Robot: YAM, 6 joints.
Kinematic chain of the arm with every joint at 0, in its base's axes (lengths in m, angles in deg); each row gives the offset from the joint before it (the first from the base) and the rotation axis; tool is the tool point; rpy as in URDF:
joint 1: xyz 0 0 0.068 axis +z
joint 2: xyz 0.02 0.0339 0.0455 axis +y
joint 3: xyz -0.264 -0.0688 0 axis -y
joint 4: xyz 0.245 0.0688 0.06 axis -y
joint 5: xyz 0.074 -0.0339 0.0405 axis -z
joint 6: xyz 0.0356 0 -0.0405 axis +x
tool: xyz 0 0 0 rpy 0 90 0
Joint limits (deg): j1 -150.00..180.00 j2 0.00..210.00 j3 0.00..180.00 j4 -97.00..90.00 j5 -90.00..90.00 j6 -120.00..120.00
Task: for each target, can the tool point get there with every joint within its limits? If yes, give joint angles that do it. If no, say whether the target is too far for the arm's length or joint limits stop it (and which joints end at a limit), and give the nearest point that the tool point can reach.
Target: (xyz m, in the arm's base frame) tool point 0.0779 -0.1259 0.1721
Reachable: yes | joints -64.88 50.94 25.28 -38.07 -28.72 -64.62
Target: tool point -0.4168 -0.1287 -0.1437
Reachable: no: joint limits stop it (at a limit: joint 1) | nearest point -0.3861 -0.1818 -0.1437 | short by 0.061 m
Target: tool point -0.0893 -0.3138 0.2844
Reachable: yes | joints -100.04 88.86 68.36 -26.44 68.77 14.40
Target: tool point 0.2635 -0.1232 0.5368
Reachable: yes | joints 153.34 28.10 138.05 -54.81 13.16 -32.90
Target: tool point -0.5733 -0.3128 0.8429
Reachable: no: too far | nearest point -0.3733 -0.2138 0.5862 | short by 0.340 m
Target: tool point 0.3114 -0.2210 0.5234
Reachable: yes | joints 145.91 20.27 129.71 -10.98 -13.88 -8.91
